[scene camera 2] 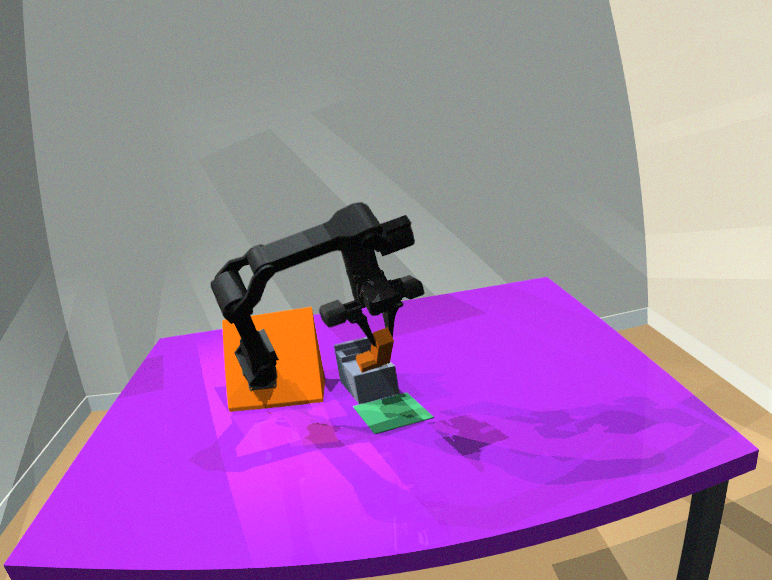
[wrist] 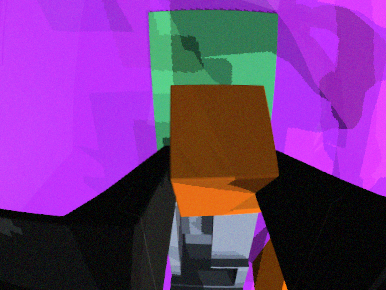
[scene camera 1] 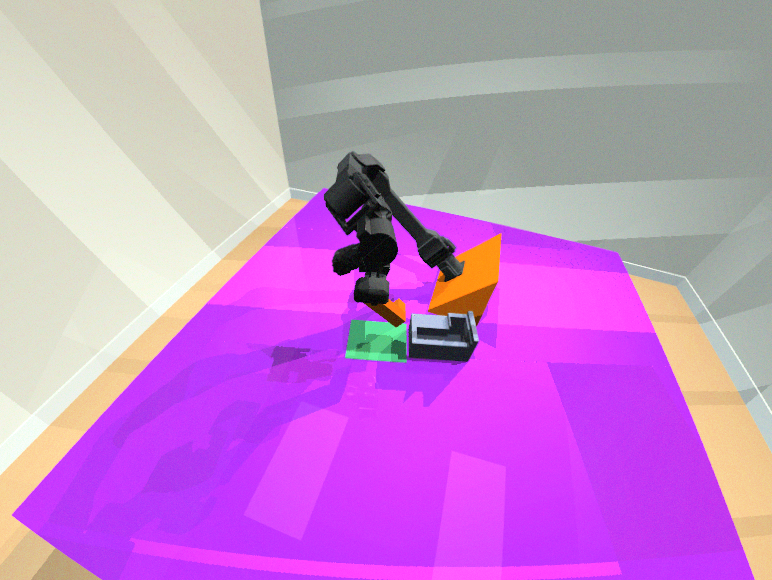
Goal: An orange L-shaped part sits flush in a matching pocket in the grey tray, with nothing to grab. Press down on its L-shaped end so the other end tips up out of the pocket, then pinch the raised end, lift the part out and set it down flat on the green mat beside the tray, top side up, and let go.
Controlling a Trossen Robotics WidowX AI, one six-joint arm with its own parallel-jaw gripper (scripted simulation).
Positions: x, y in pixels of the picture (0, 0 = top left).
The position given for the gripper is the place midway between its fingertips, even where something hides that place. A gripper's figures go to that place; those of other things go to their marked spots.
Labels:
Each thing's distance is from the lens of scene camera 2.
gripper (scene camera 2: 382, 342): 125 cm
orange L-shaped part (scene camera 2: 380, 355): 127 cm
green mat (scene camera 2: 385, 414): 131 cm

